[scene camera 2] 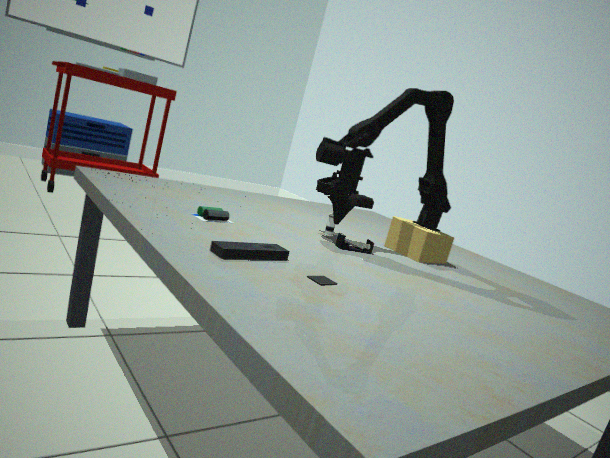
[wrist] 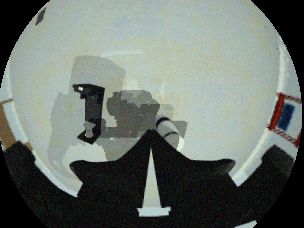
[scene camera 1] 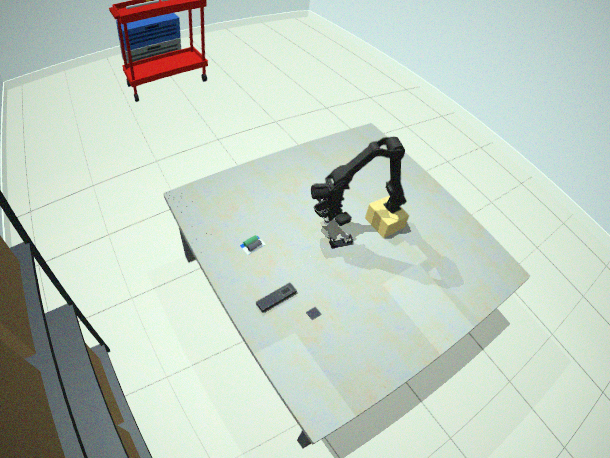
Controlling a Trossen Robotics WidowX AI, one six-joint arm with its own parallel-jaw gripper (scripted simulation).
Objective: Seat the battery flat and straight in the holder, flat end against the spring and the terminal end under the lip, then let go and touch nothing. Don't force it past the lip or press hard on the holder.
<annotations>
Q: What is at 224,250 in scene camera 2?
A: A long black bar.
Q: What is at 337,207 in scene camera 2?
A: My gripper.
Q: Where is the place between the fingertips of my gripper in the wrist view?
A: At 151,132
</annotations>
